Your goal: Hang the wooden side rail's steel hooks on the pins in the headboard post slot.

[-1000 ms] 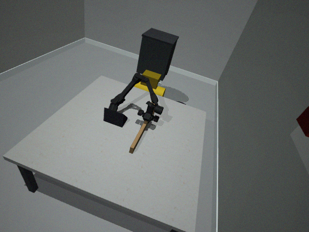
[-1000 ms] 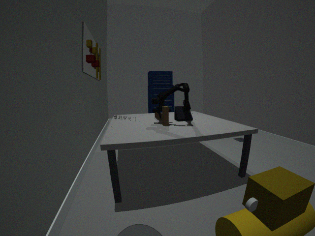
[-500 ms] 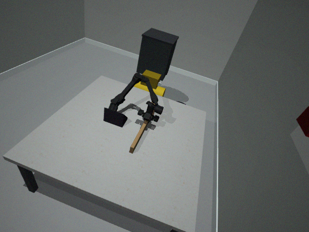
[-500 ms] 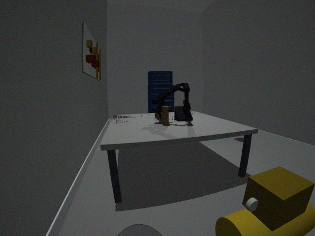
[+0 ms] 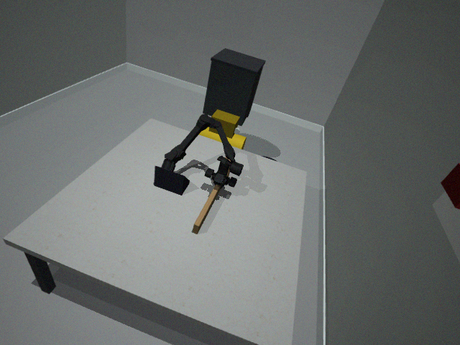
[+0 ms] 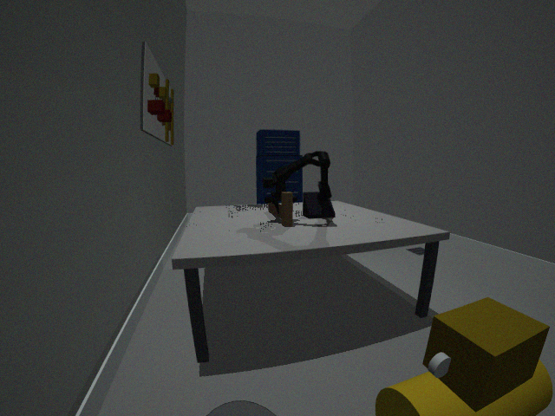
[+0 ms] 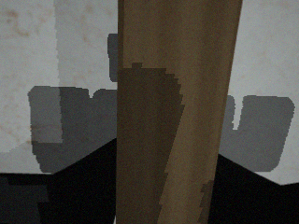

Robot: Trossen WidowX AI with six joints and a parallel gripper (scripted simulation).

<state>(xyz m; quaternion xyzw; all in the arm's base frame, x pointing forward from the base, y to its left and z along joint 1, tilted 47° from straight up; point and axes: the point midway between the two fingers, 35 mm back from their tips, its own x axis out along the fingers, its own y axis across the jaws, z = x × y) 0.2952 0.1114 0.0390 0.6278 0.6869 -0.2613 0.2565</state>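
Now: the headboard post 130 mm to the left of my gripper tip and 40 mm above it.
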